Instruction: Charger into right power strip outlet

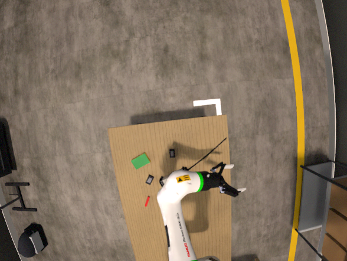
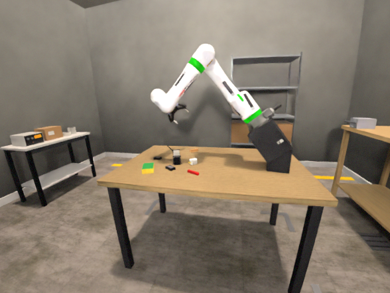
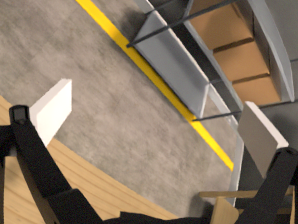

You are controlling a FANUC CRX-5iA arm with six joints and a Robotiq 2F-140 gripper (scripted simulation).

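Now: the charger 110 mm behind my hand, 440 mm to the left of it and 270 mm below it.
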